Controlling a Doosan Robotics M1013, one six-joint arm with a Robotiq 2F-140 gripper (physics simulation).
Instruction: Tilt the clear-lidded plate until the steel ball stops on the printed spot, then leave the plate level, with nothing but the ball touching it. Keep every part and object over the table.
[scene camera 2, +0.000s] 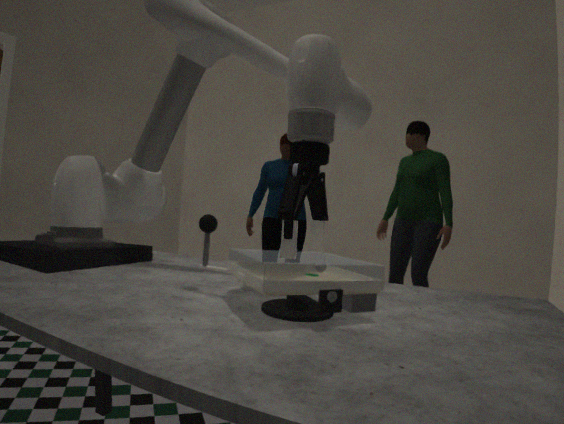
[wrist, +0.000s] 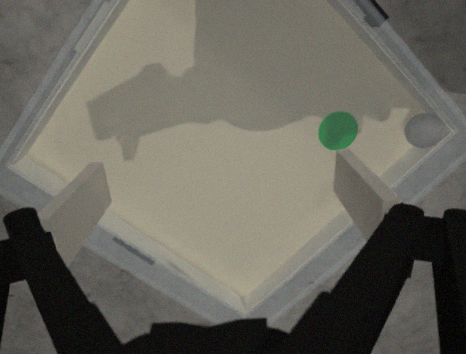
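Note:
The clear-lidded plate (scene camera 2: 320, 286) (wrist: 175, 272) is a square cream tray on a black round base (scene camera 2: 297, 310). Its exact tilt is hard to tell. The printed green spot (scene camera 2: 312, 274) (wrist: 338, 130) shows through the lid. The grey steel ball (scene camera 2: 320, 268) (wrist: 425, 130) lies apart from the spot, in the plate's right-hand corner in the wrist view. My gripper (scene camera 2: 303, 256) (wrist: 220, 176) is open and empty, pointing down, with its pale fingertips at the lid. Whether they touch it cannot be told.
A black knob (scene camera 2: 208, 223) on an upright rod stands left of the plate. A black bracket (scene camera 2: 323, 300) and a grey block (scene camera 2: 360, 302) sit below its near right side. The grey table's edge (scene camera 2: 145, 382) runs along the front left. Two people stand behind the table.

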